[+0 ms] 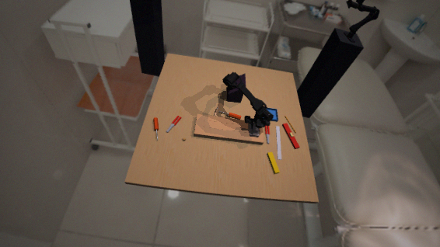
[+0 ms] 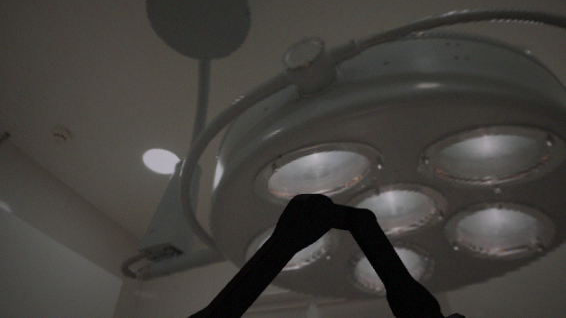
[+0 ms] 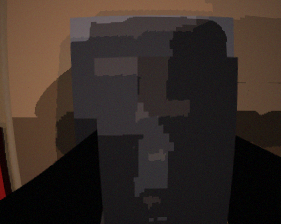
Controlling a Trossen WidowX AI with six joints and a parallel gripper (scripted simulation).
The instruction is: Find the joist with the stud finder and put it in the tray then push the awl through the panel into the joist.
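My gripper tip is 4 cm past the green light and 3 cm below it. From my gripper tip the other things lie so: blue tray 22 cm behind, 12 cm to the left, 5 cm below; then white ruler 3 cm ahead, 22 cm to the left, 6 cm below; then stud finder 2 cm behind, 2 cm above.
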